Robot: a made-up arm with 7 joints.
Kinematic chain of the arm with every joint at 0, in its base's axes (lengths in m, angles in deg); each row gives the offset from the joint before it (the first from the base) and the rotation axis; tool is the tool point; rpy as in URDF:
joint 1: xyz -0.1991 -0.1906 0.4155 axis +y
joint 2: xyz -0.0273 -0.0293 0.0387 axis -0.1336 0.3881 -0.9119
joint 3: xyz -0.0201 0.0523 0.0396 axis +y
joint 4: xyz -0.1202 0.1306 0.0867 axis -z
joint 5: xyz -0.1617 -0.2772 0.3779 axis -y
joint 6: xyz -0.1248 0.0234 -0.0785 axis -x
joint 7: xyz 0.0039 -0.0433 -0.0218 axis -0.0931 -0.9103 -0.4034
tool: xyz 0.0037 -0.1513 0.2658 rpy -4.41 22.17 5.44
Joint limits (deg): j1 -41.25..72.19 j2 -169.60..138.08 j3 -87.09..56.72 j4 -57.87..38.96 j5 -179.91..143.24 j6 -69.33..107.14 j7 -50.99..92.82
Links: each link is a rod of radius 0.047 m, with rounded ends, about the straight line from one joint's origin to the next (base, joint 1, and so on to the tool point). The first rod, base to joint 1, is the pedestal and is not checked.
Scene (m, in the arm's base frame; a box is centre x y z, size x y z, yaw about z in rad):
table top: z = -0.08
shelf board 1: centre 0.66 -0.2 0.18 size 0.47 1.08 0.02 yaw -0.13
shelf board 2: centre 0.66 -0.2 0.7 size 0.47 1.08 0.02 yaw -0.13
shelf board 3: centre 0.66 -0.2 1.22 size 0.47 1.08 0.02 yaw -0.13
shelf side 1: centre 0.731 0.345 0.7 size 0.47 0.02 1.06 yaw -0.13
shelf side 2: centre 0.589 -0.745 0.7 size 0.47 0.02 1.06 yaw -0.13
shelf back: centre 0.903 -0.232 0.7 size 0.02 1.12 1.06 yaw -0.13
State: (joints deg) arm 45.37 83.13 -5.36 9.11 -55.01 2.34 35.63
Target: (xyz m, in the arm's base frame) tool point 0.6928 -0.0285 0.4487
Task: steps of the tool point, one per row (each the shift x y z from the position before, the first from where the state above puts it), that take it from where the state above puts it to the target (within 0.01 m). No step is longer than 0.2 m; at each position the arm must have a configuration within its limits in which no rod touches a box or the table.
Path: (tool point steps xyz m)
1: -0.0797 0.0113 0.0133
2: -0.0901 0.0114 0.0001
3: -0.0980 0.0123 -0.0133
4: 0.0734 -0.0393 -0.1804
5: 0.0069 -0.0286 -0.1784
6: -0.0469 -0.0142 -0.1587
7: 0.1436 -0.0409 0.0015
8: 0.1294 -0.0156 -0.0002
9: 0.1039 0.0073 -0.0013

